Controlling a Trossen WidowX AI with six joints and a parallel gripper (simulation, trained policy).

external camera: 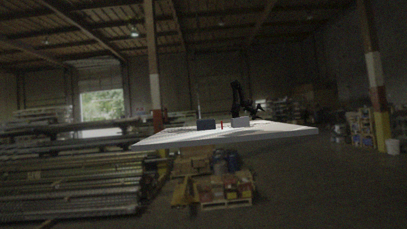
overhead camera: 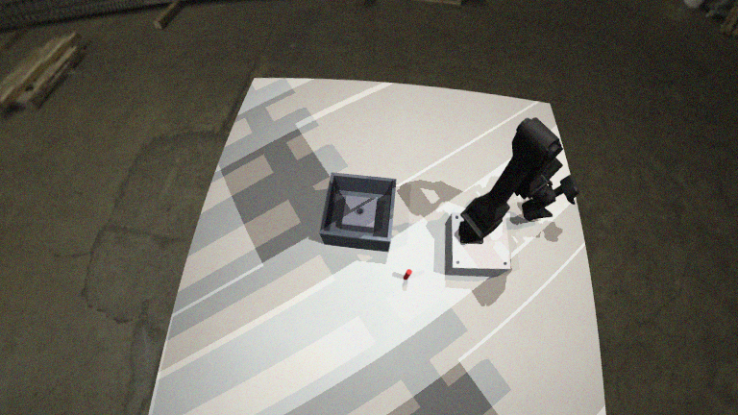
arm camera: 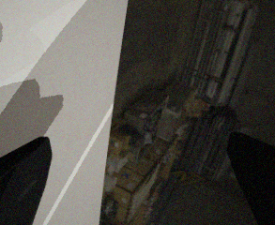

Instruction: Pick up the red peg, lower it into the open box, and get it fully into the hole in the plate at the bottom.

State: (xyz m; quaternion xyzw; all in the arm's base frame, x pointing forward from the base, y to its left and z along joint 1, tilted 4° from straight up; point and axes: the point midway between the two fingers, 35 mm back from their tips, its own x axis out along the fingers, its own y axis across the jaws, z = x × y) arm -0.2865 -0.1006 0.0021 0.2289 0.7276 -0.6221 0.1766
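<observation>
Right now my gripper tip is 48 cm short of the red peg, 21 cm to the right of it and 5 cm above it. From my gripper tip the other things lie so: plate (63 cm ahead, 4 cm to the left, 4 cm below); then grey box (63 cm ahead, 4 cm to the left, 6 cm below).
</observation>
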